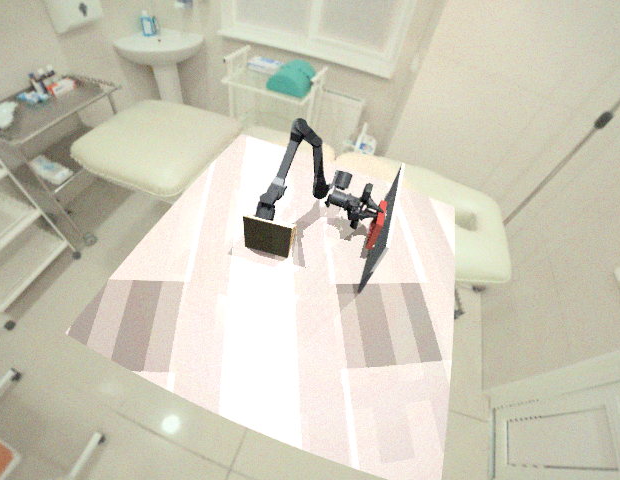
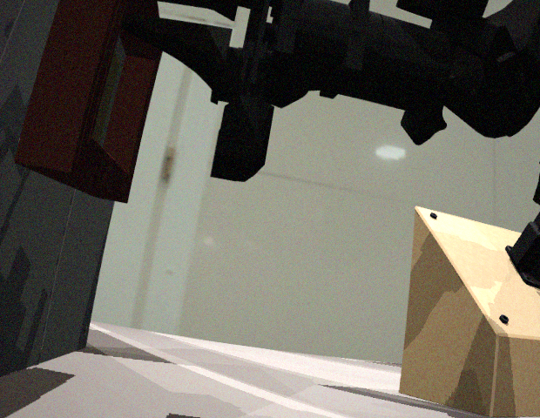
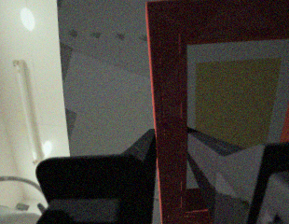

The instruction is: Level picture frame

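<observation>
My gripper tip is now 1 cm to the left of the red picture frame and 5 cm above it. The rest, counted from my gripper tip: white wall panel 2 cm ahead, 1 cm to the left, 7 cm below.
</observation>
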